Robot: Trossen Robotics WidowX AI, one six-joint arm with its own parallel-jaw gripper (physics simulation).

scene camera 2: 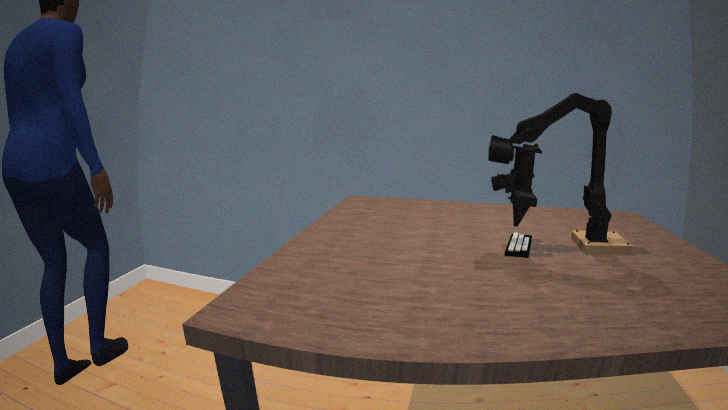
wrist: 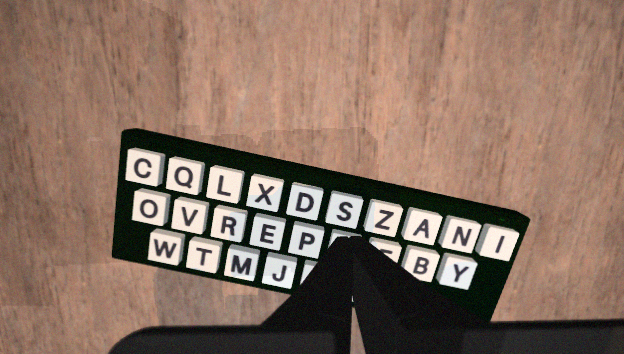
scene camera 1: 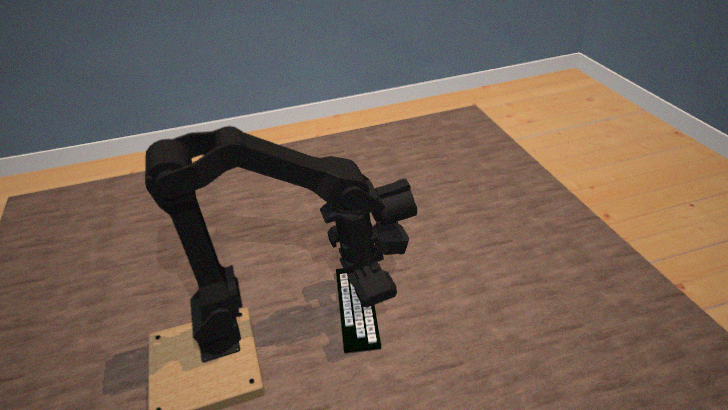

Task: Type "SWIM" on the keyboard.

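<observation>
The keyboard is a dark board with white letter keys in three rows. In the wrist view, the S key is in the top row right of D, and the I key ends that row at the right. The W key starts the bottom row at the left, and the M key is two keys to its right. My gripper is shut and empty, pointing down above the keyboard with a visible gap. Its tips cover a middle-row key just below S, and the fingers hide parts of neighbouring keys.
The keyboard lies on a brown wooden table. The arm's light wooden base plate stands beside it. A person in blue stands on the floor beyond the table at the left of scene camera 2.
</observation>
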